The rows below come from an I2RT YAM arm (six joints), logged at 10 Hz.
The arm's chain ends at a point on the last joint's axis. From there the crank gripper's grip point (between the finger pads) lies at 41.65 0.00 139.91 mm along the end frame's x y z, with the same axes.
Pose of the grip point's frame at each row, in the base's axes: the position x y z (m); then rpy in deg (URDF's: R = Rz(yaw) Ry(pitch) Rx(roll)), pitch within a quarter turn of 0, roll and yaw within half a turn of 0:
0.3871 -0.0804 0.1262 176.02 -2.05 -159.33
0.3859 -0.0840 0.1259 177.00 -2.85 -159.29
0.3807 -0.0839 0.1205 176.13 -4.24 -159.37
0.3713 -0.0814 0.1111 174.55 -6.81 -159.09
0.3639 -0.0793 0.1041 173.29 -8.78 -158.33
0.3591 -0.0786 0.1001 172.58 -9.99 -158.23
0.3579 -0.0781 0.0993 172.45 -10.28 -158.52
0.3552 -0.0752 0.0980 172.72 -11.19 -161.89
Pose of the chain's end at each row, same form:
0.4341 -0.0730 0.2642 176.02 -2.05 -159.33
0.4339 -0.0737 0.2634 177.00 -2.85 -159.29
0.4326 -0.0745 0.2566 176.13 -4.24 -159.37
0.4301 -0.0732 0.2445 174.55 -6.81 -159.09
0.4279 -0.0715 0.2351 173.29 -8.78 -158.33
0.4262 -0.0712 0.2295 172.58 -9.99 -158.23
0.4258 -0.0711 0.2283 172.45 -10.28 -158.52
0.4251 -0.0710 0.2261 172.72 -11.19 -161.89

